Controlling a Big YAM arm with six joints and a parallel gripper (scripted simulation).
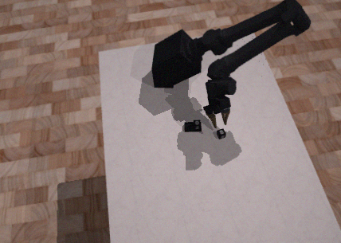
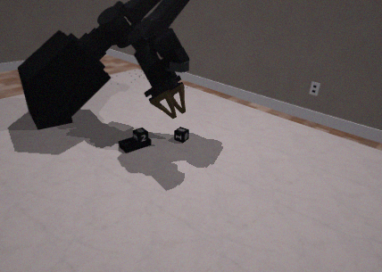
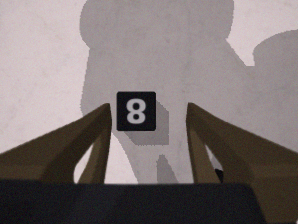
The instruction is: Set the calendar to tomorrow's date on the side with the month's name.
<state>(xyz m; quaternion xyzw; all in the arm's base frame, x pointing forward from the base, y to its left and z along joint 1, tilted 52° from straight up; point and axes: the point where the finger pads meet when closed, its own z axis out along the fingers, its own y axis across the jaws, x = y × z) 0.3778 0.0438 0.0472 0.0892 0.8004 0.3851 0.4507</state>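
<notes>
The black digit cube is 7 cm below my hand, 1 cm to the left of it and 1 cm ahead of it. From my hand the other things lie so: black tray 11 cm to the right, 8 cm below, 6 cm behind.
</notes>
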